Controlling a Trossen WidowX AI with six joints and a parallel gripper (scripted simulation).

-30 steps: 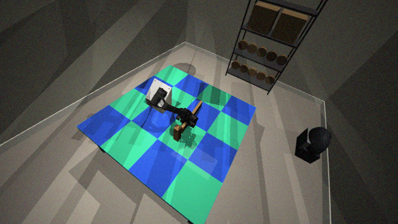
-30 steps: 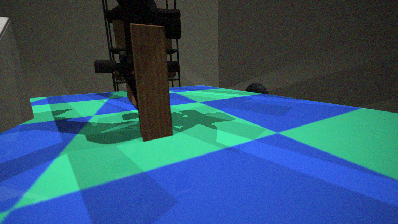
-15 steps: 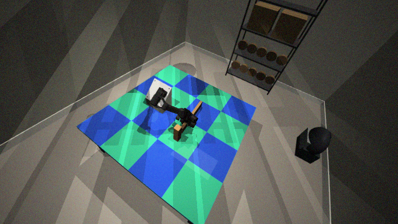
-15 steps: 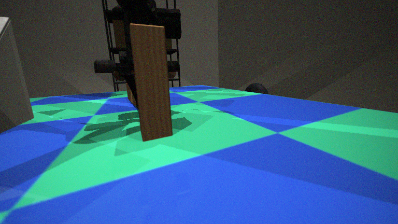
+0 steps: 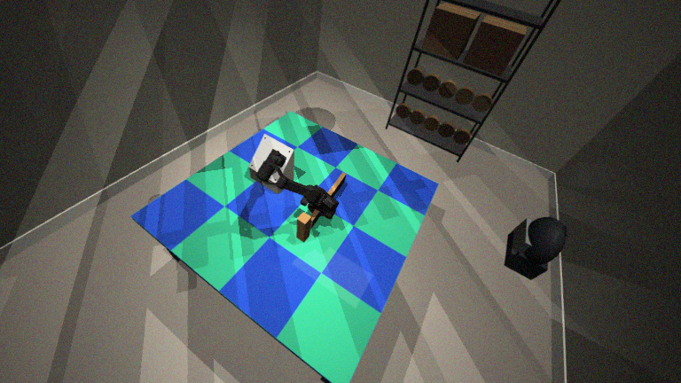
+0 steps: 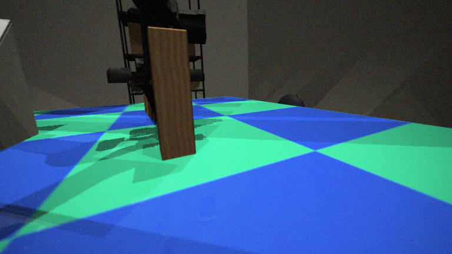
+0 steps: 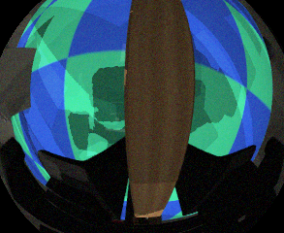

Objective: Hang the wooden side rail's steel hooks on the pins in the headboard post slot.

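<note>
Now: gripper tip 13 cm to the left of the wooden headboard post, 4 cm below it and 1 cm short of it.
</note>
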